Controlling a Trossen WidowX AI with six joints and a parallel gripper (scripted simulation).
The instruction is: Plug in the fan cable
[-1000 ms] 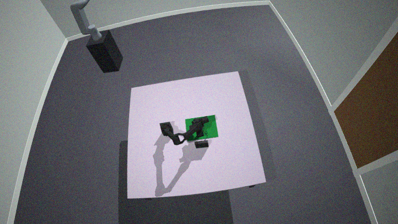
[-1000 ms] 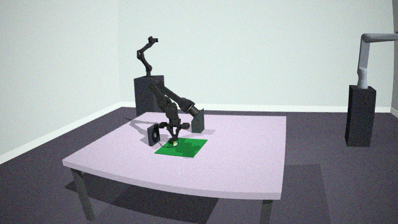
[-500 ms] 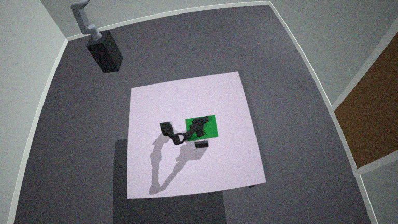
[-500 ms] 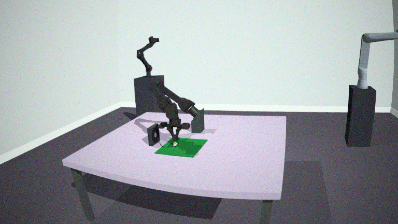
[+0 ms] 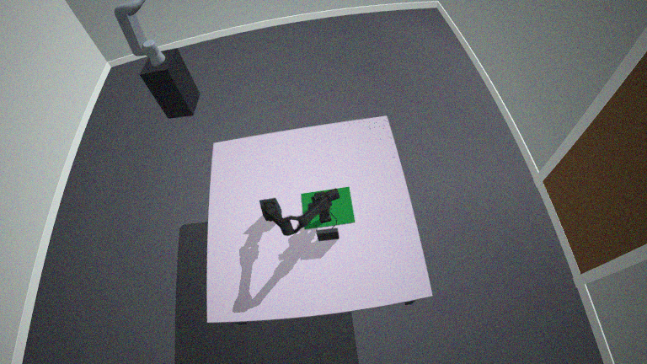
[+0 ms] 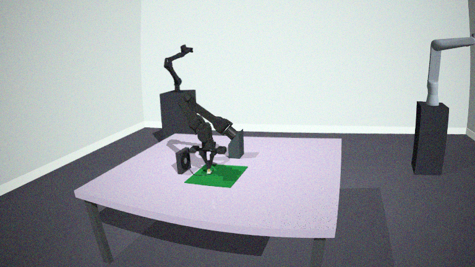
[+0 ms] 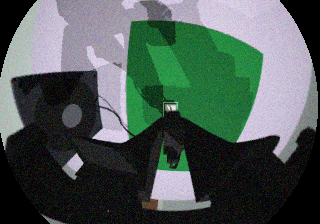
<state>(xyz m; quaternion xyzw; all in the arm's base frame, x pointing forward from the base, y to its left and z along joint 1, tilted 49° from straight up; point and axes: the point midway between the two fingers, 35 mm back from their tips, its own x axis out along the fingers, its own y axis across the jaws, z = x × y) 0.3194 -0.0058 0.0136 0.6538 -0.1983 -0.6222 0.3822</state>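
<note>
Right now the dark plug is 10 mm ahead of my gripper tip and 10 mm above it. Also, from my gripper tip: four-pin header 40 mm below, 10 mm ahead; then green board 60 mm below, 50 mm to the left, 20 mm ahead; then black fan 140 mm to the right, 20 mm ahead, 20 mm above.
</note>
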